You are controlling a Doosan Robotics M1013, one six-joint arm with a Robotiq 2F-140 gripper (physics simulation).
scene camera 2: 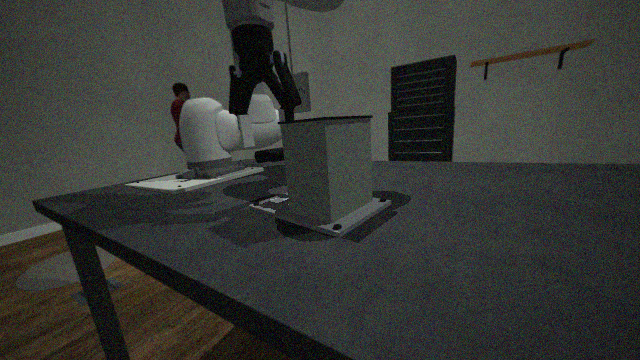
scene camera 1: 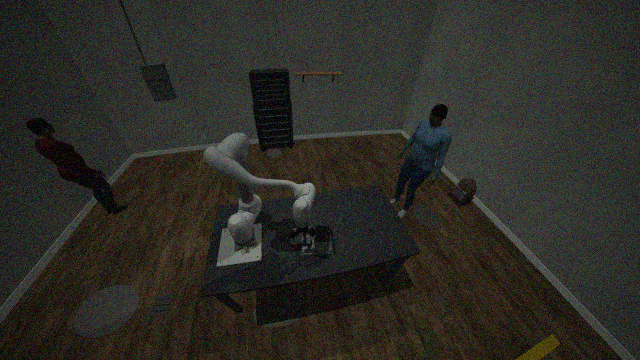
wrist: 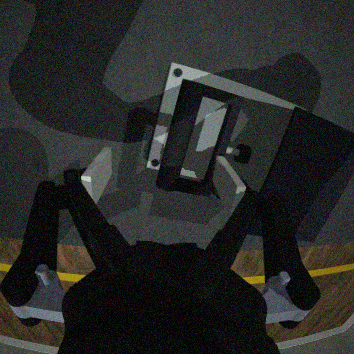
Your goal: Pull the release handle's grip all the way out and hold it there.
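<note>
The release handle's grip looks like a black rectangular frame (wrist: 174, 137) in the wrist view, in front of the grey housing (scene camera 2: 307, 172) with its dark top (wrist: 312, 160). A small black knob (wrist: 243, 153) sits between them. The housing stands on a light base plate (wrist: 197, 73) (scene camera 2: 364, 216). My gripper (wrist: 163, 164) (scene camera 2: 268, 122) is open and points down, with nothing between its fingers. In the wrist view its left pad is well left of the frame and its right pad is near the frame's lower right corner. In scene camera 2 the housing hides the grip and one fingertip.
The dark table (scene camera 1: 355, 210) (scene camera 2: 475, 260) carries the fixture and the arm's white base plate (scene camera 1: 225, 255) (scene camera 2: 155, 185). A person in blue (scene camera 1: 430, 145) stands beyond the table's right side. A person in red (scene camera 1: 65, 160) (scene camera 2: 177, 112) stands at the left. A dark cabinet (scene camera 1: 272, 107) (scene camera 2: 422, 110) stands behind.
</note>
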